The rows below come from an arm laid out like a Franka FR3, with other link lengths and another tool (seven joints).
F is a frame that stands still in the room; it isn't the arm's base.
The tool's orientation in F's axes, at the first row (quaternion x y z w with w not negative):
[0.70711, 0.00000, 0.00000, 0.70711]
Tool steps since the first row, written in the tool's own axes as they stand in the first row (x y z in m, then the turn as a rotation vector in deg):
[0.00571, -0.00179, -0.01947, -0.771, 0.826, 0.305]
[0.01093, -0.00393, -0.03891, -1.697, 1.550, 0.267]
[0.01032, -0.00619, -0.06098, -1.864, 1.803, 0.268]
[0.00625, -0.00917, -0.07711, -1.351, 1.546, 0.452]
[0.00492, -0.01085, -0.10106, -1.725, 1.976, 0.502]
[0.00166, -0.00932, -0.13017, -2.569, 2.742, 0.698]
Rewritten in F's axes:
[0.00571, 0.01947, -0.00179, -0.771, -0.305, 0.826]
[0.01093, 0.03891, -0.00393, -1.697, -0.267, 1.550]
[0.01032, 0.06098, -0.00619, -1.864, -0.268, 1.803]
[0.00625, 0.07711, -0.00917, -1.351, -0.452, 1.546]
[0.00492, 0.10106, -0.01085, -1.725, -0.502, 1.976]
[0.00166, 0.13017, -0.00932, -2.569, -0.698, 2.742]

